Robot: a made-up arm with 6 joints.
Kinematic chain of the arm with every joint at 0, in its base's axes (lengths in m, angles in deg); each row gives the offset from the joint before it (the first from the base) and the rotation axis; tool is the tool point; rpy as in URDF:
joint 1: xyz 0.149 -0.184 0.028 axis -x
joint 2: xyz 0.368 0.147 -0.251 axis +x
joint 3: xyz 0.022 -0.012 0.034 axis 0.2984 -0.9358 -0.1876
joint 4: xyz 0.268 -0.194 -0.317 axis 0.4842 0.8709 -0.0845
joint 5: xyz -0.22 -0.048 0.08 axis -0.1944 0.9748 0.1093
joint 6: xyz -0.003 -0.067 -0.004 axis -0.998 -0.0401 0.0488
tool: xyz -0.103 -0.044 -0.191 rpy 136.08 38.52 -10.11
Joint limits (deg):
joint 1: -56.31..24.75
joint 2: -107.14..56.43
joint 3: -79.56..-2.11
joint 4: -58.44..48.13
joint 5: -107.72..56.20
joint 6: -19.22..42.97
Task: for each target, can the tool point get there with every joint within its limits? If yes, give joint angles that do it. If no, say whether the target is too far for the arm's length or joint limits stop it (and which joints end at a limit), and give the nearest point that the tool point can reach.
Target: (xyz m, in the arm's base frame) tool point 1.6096 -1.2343 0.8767
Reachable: no: too far | nearest point 0.7497 -0.6011 0.2085 | short by 1.260 m
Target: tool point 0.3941 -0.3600 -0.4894
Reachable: yes | joints -26.79 -16.00 -20.50 3.64 -0.91 23.79
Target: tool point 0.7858 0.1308 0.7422
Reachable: no: joint limits stop it (at a limit: joint 2, joint 3, joint 4, joint 6) | nearest point 0.6620 -0.0033 0.4381 | short by 0.355 m
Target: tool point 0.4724 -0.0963 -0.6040
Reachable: yes | joints -37.98 -0.88 -65.66 -33.55 -82.61 4.87
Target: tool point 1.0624 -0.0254 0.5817
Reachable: no: joint limits stop it (at a limit: joint 1, joint 2, joint 3, joint 4) | nearest point 0.7681 -0.1233 0.3540 | short by 0.385 m
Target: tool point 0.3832 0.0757 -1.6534
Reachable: no: too far | nearest point 0.4760 -0.0334 -0.9468 | short by 0.721 m
